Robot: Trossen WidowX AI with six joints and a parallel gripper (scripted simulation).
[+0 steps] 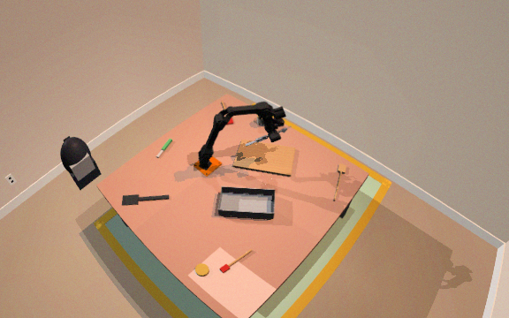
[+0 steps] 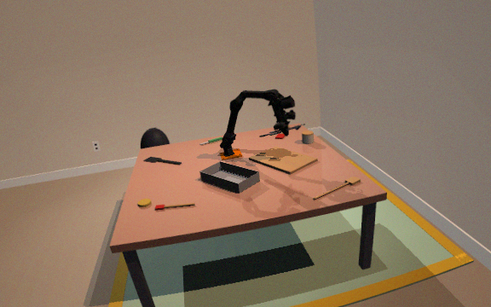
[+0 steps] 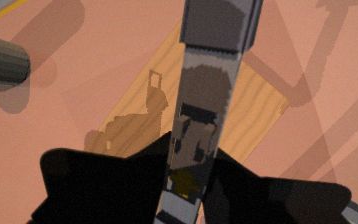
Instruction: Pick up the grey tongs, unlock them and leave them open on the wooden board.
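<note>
The wooden board is 15 cm below my gripper tip, 3 cm to the right of it and 3 cm behind it. Also, from my gripper tip: tin 40 cm to the right, 13 cm below, 6 cm ahead; yellow lock piece 3 cm above, 1 cm to the right, 1 cm behind; black spatula 73 cm to the right, 49 cm behind, 16 cm below.
</note>
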